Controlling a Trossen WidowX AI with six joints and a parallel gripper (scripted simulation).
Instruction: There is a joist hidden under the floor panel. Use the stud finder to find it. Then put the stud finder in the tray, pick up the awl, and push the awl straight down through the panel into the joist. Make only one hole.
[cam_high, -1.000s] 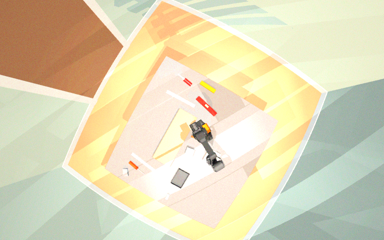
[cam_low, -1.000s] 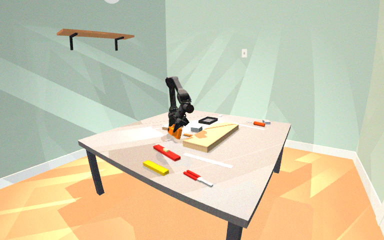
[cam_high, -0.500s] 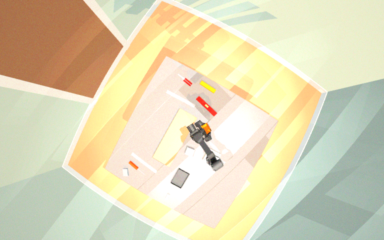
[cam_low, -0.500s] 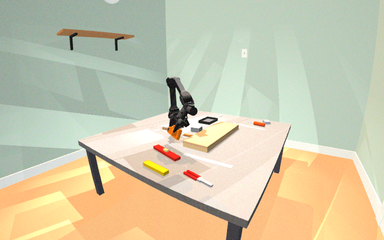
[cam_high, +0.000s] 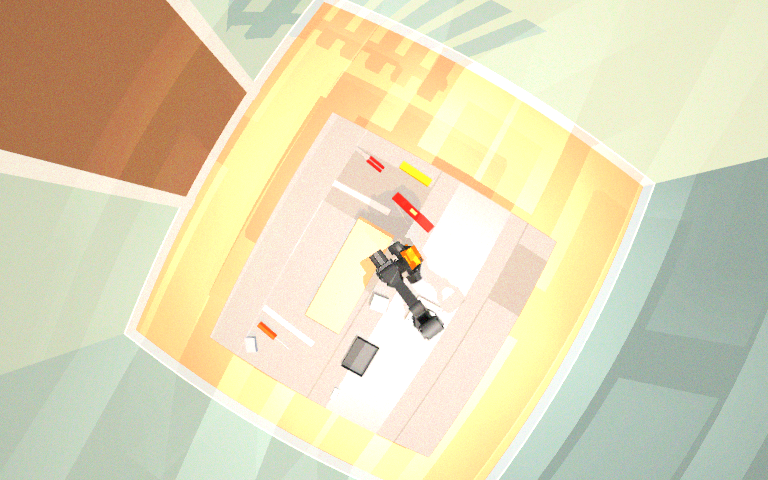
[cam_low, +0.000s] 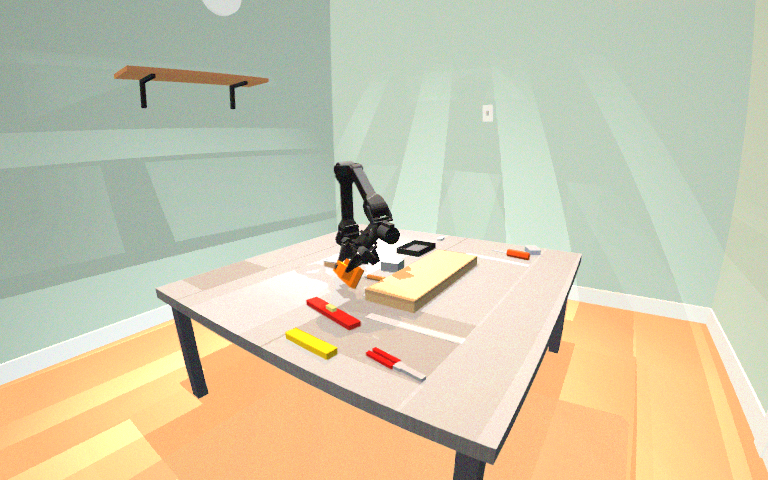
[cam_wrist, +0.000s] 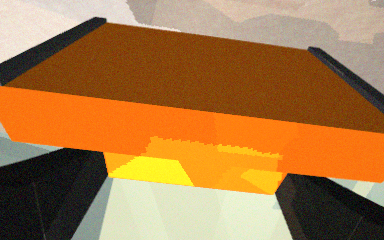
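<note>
Right now the stud finder is 10 mm to the left of my gripper tip, 10 mm below it and 10 mm behind it. Round my gripper tip: grey block 280 mm to the left, 60 mm below, 10 mm behind; then awl 140 mm to the left, 70 mm below, 10 mm behind; then red level 150 mm to the right, 120 mm ahead, 60 mm below.
</note>
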